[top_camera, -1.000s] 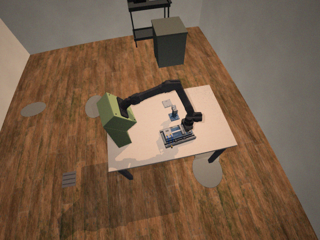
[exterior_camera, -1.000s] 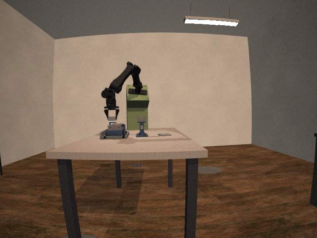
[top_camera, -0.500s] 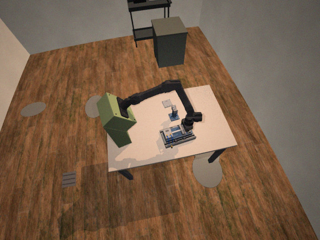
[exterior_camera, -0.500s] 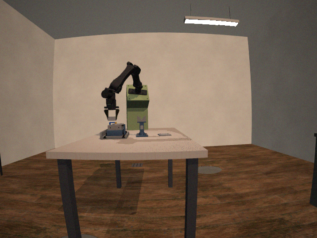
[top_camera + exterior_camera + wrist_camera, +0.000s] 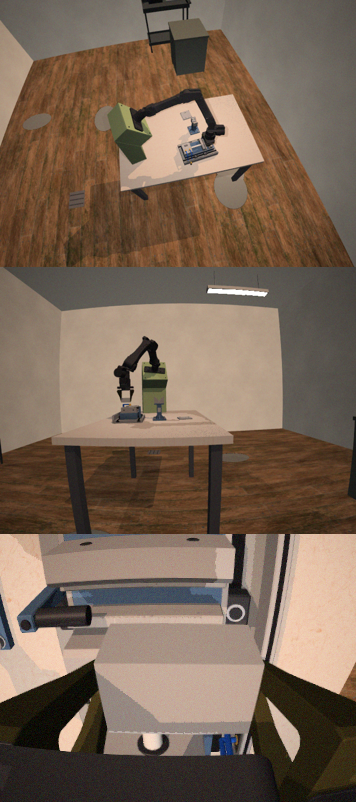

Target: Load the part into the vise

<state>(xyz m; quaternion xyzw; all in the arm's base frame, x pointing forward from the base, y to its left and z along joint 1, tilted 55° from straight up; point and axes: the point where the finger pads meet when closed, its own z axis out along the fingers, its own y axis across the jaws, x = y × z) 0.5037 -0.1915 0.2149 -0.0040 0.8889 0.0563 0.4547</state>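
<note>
Right now the part is 1 cm below my hand. Also, from my hand: moving jaw: 3 cm behind, 2 cm to the left, 6 cm below; dark work stop rod: 7 cm to the left, 5 cm below; grey jaw: 3 cm ahead, 3 cm to the left, 6 cm below.
</note>
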